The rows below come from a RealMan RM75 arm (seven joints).
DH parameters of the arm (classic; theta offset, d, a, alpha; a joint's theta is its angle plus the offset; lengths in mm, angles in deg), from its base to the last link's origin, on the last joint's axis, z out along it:
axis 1: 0 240.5 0 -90
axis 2: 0 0 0 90
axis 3: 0 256 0 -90
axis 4: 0 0 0 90
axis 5: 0 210 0 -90
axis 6: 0 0 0 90
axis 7: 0 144 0 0
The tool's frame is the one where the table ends.
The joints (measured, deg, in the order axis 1, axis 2, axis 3, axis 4, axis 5, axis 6, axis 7), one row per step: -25.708 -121.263 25.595 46.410 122.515 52.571 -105.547; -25.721 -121.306 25.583 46.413 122.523 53.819 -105.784; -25.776 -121.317 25.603 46.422 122.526 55.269 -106.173; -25.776 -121.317 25.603 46.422 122.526 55.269 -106.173; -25.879 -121.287 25.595 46.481 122.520 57.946 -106.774; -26.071 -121.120 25.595 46.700 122.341 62.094 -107.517; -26.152 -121.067 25.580 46.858 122.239 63.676 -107.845
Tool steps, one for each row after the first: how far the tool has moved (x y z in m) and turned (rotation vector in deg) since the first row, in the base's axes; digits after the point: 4 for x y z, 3 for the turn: 0.0025 -0.0007 -0.0023 -0.783 -0.860 -0.590; 0.0056 -0.0013 -0.0047 -1.680 -1.904 -1.273; 0.0056 -0.0013 -0.0047 -1.680 -1.904 -1.273; 0.0112 -0.0024 -0.0082 -3.288 -3.673 -2.576; 0.0202 -0.0039 -0.0116 -5.630 -6.134 -4.796; 0.0239 -0.0045 -0.0125 -6.461 -7.078 -5.648
